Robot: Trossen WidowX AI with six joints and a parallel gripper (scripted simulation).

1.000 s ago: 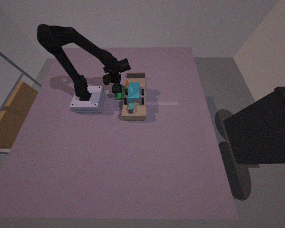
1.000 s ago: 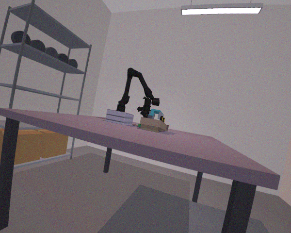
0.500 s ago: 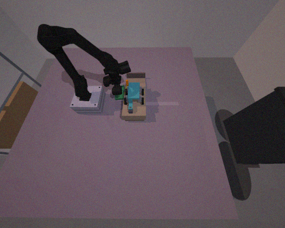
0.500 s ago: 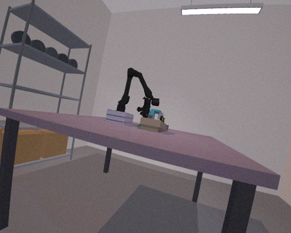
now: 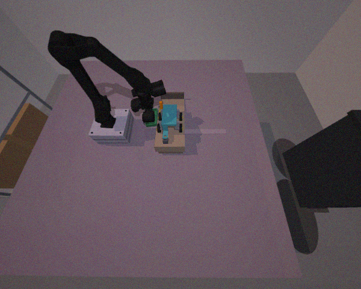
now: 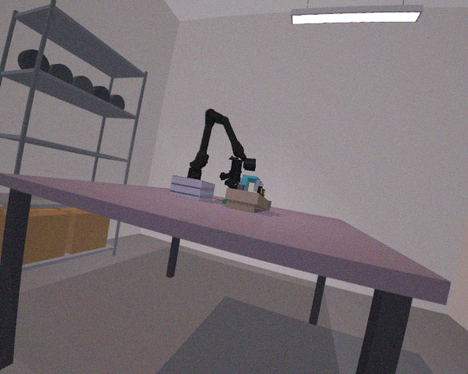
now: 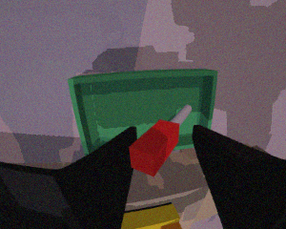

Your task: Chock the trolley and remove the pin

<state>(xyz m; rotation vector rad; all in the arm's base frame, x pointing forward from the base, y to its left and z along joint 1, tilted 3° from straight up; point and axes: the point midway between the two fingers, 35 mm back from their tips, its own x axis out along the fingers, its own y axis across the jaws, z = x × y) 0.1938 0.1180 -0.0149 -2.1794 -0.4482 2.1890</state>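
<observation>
Right now my gripper tip is 1 cm to the right of the red-headed stop pin. Round my gripper tip: tan ramp 13 cm ahead, 9 cm to the right; then yellow chock 7 cm ahead, 4 cm above, 1 cm to the right; then green tray 5 cm below, 1 cm to the right.
</observation>
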